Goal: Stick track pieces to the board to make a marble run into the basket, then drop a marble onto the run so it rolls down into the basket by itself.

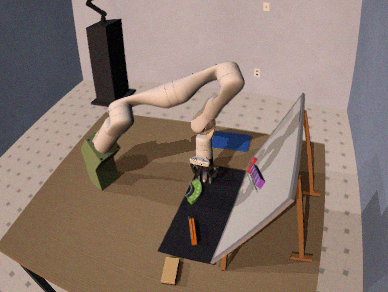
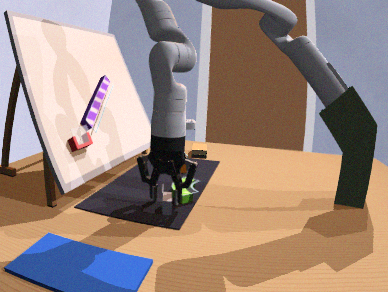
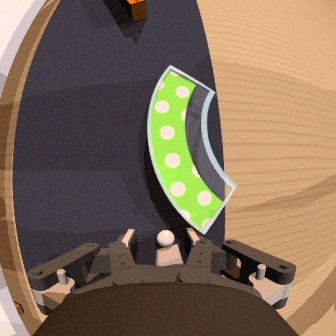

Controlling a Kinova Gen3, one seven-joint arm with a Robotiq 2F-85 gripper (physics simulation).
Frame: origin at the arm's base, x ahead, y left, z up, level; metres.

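Seen in the pictures: gripper, fingertip midpoint: (image 1: 205, 181) (image 3: 160, 238); arm's base at its link origin: (image 1: 102, 143) (image 2: 337, 99).
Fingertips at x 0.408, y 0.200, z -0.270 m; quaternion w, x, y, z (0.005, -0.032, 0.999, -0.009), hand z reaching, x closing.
Pixels of each thing's top centre, then the offset from my fingertips to it. "pt": a spot on its surface instead. Level surfaces: height alone.
- black mat at its surface level: 0.002 m down
- small pale block at its top centre: (image 3: 180, 301) (image 2: 167, 188) 0.016 m back, 0.037 m left, 0.049 m up
- white marble at its top centre: (image 3: 165, 241) 0.004 m back, 0.002 m right, 0.014 m up
- green curved track piece at a spot on its surface: (image 3: 162, 145) (image 1: 198, 190) pt 0.001 m ahead, 0.084 m right, 0.020 m up
- orange straight piece at a spot on its surface: (image 3: 136, 9) pt 0.043 m ahead, 0.266 m right, 0.017 m up
- purple striped piece at a spot on its surface: (image 2: 96, 102) pt 0.253 m ahead, 0.091 m right, 0.212 m up
- flat blue pad at its top centre: (image 2: 77, 265) (image 1: 231, 140) 0.020 m ahead, 0.353 m left, 0.003 m up
- tan block at its top centre: (image 1: 170, 269) (image 2: 199, 146) 0.070 m ahead, 0.551 m right, 0.025 m up
My gripper (image 1: 204, 180) (image 2: 165, 199) (image 3: 160, 238) is open, low over the black mat (image 1: 215, 215) (image 2: 125, 210) (image 3: 75, 150). Its fingers stand either side of a small pale block (image 3: 168, 255) with a white marble (image 3: 165, 238) at its end, with gaps at both sides. A green curved track piece (image 1: 196, 191) (image 3: 162, 145) with white dots lies just beyond the fingers. An orange straight piece (image 1: 193, 231) (image 3: 136, 9) lies farther along the mat. On the tilted board (image 1: 280, 165) (image 2: 120, 80), a purple striped piece (image 1: 257, 176) (image 2: 96, 102) slopes down toward the red basket (image 1: 252, 165) (image 2: 80, 142).
The board leans on wooden legs (image 1: 300, 220) along one long side of the mat. A flat blue pad (image 1: 231, 141) (image 2: 120, 262) lies beyond one end of the mat; a tan block (image 1: 170, 270) (image 2: 199, 150) lies beyond the other. A tall black pedestal (image 1: 106, 60) stands behind the table.
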